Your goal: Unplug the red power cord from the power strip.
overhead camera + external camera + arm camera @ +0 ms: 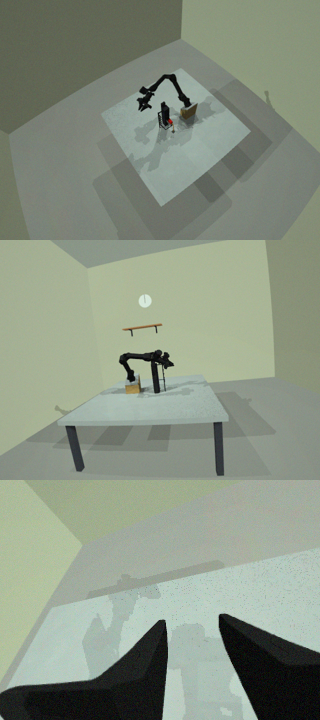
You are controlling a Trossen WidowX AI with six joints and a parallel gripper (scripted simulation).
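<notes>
Now: the red plug 220 mm to the left of my gripper tip, 190 mm behind it and 140 mm below it. From my gripper tip the other things lie so: grey block: 300 mm below, 290 mm to the left, 180 mm behind.
</notes>
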